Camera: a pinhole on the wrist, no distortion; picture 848 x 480 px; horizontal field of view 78.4 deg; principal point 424.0 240.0 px. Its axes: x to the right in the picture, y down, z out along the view. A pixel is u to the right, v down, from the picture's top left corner.
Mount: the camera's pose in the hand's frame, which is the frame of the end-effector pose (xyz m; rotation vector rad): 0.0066 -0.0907 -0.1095 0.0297 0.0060 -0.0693
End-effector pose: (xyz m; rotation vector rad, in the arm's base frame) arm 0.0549 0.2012 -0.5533 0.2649 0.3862 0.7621
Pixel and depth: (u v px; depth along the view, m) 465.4 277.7 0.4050
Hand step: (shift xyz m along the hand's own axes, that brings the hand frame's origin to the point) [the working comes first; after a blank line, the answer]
In the camera's frame: 0.0323 0.0294 0.4050

0.0428 -0.0757 0.2960
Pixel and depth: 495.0 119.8 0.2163
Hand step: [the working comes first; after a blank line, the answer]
In the camera's frame: 0.0295 -0.0500 0.2163

0.0337 -0.1491 0.1050
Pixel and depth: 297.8 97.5 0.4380
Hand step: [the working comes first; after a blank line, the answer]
In the camera's frame: -0.1063 -0.1201 0.4380

-0.1056 -0.2162 0.3255
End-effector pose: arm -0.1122 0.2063 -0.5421 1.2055 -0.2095 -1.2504
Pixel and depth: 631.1 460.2 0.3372
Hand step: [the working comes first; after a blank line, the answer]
In the camera's frame: 0.1343 0.1428 0.3372

0.1522 0.0324 0.2308
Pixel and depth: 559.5 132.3 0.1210
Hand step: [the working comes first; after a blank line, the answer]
In the camera's frame: 0.0315 -0.0251 0.1210

0.0369 -0.1215 0.0105
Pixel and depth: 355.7 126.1 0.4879
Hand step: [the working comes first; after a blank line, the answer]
In the camera's frame: -0.0641 -0.1069 0.4879

-0.0623 -0.2074 0.3755
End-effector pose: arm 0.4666 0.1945 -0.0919 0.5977 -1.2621 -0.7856
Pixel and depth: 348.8 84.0 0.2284
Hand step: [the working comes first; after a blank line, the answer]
In the camera's frame: -0.0330 -0.0685 0.2284

-0.0300 -0.1636 0.1170
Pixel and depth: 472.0 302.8 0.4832
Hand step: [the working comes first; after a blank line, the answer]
In the camera's frame: 0.0446 0.0584 0.4832

0.0576 -0.0500 0.3749
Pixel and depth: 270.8 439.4 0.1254
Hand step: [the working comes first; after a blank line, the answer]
In the camera's frame: -0.0370 0.0481 0.1254

-0.0263 -0.0439 0.0175
